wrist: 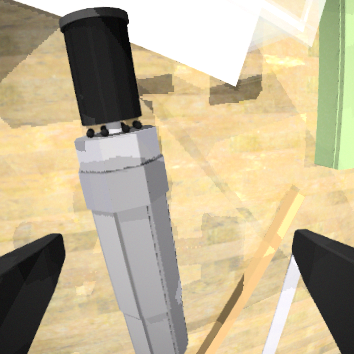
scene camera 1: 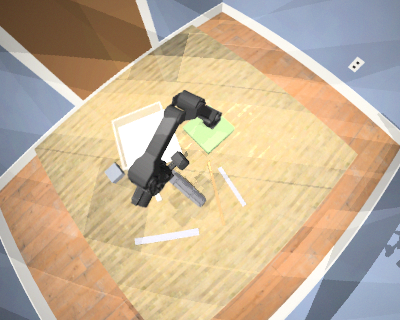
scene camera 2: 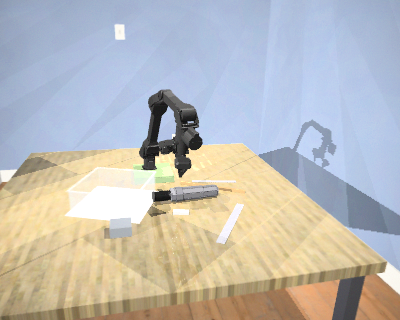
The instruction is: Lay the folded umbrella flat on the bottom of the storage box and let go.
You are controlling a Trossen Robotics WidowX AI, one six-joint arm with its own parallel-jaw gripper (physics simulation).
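Pixels of known places: gripper, fingertip midpoint: (wrist: 179, 243) (scene camera 1: 173, 173) (scene camera 2: 178, 170); arm's base, origin of the base link: (scene camera 1: 211, 121) (scene camera 2: 149, 167).
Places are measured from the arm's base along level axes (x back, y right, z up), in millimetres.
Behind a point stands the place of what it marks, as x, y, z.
Note:
The folded umbrella (scene camera 1: 189, 190) @(-324, -140, 20) (scene camera 2: 195, 193) @(-352, -118, 1) (wrist: 125, 180) @(-326, -47, 24), grey with a black handle, lies on the table with its handle end toward the storage box. The clear-walled storage box (scene camera 1: 136, 112) @(-208, 305, 56) (scene camera 2: 110, 205) @(-397, 225, 20) has a white bottom and stands beside the handle end, with no umbrella in it. My gripper (scene camera 2: 181, 173) @(-314, -57, 94) (wrist: 179, 243) @(-314, -57, 94) is open and empty above the table, pointing down. In the wrist view the umbrella's grey body runs between the two fingers, nearer the left one. In scene camera 1 the arm hides the fingertips, the umbrella's handle and part of the box.
A green block (scene camera 1: 209, 137) @(-72, -46, 0) (wrist: 345, 100) @(-125, -27, 0) lies near the arm's base. A thin orange stick (scene camera 1: 216, 192) @(-252, -235, -21) (wrist: 260, 255) @(-211, -168, -24) and a white strip (scene camera 1: 231, 186) @(-186, -271, -31) lie beside the umbrella. Another white strip (scene camera 1: 166, 236) @(-550, -189, -31) (scene camera 2: 230, 224) @(-573, -176, -31), a grey cube (scene camera 1: 114, 172) @(-497, 198, 3) (scene camera 2: 120, 227) @(-533, 207, 3) and a small white piece (scene camera 2: 181, 212) @(-447, -30, -24) lie around.

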